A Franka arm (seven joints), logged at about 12 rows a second.
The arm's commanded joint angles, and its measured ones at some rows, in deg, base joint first. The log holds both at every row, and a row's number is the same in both.
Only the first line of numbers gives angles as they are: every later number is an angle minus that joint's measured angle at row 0.
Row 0, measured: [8.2 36.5 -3.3 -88.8 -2.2 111.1 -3.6]
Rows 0 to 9, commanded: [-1.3 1.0 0.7 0.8 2.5 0.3 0.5]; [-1.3 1.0 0.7 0.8 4.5 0.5 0.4]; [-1.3 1.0 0.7 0.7 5.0 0.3 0.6]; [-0.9 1.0 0.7 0.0 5.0 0.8 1.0]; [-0.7 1.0 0.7 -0.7 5.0 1.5 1.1]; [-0.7 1.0 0.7 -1.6 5.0 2.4 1.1]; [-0.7 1.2 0.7 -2.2 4.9 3.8 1.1]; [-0.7 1.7 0.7 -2.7 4.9 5.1 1.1]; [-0.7 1.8 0.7 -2.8 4.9 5.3 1.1]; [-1.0 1.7 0.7 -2.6 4.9 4.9 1.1]
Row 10, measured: [-0.5 1.6 0.4 -1.8 4.2 3.8 0.7]
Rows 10 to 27, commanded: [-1.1 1.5 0.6 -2.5 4.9 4.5 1.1]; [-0.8 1.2 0.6 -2.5 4.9 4.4 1.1]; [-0.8 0.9 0.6 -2.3 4.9 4.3 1.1]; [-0.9 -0.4 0.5 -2.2 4.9 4.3 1.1]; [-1.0 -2.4 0.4 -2.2 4.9 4.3 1.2]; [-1.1 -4.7 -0.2 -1.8 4.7 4.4 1.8]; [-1.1 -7.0 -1.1 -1.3 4.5 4.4 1.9]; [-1.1 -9.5 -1.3 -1.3 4.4 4.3 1.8]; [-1.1 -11.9 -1.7 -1.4 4.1 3.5 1.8]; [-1.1 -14.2 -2.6 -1.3 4.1 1.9 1.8]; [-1.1 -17.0 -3.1 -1.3 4.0 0.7 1.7]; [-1.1 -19.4 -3.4 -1.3 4.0 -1.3 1.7]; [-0.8 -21.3 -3.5 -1.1 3.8 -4.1 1.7]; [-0.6 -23.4 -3.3 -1.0 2.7 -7.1 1.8]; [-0.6 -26.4 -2.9 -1.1 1.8 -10.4 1.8]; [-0.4 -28.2 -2.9 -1.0 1.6 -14.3 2.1]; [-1.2 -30.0 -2.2 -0.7 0.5 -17.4 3.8]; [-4.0 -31.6 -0.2 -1.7 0.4 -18.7 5.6]
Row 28, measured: [-0.9 -28.1 -2.9 0.4 1.6 -16.1 2.8]
